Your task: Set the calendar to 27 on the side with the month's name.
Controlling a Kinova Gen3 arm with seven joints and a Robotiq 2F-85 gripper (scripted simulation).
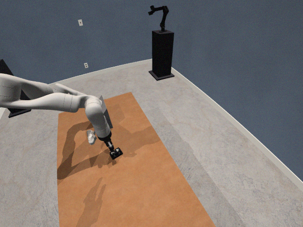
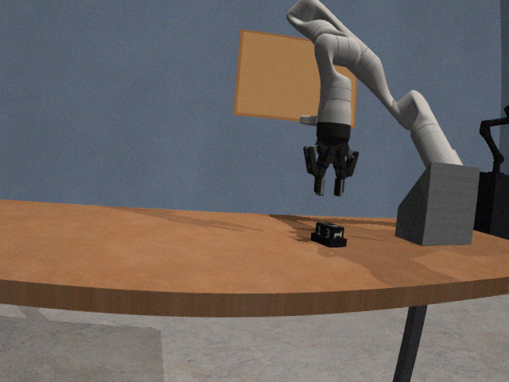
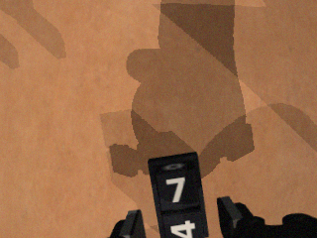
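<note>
Now: the black tray 2 cm to the left of my hand and 11 cm below it.
</note>
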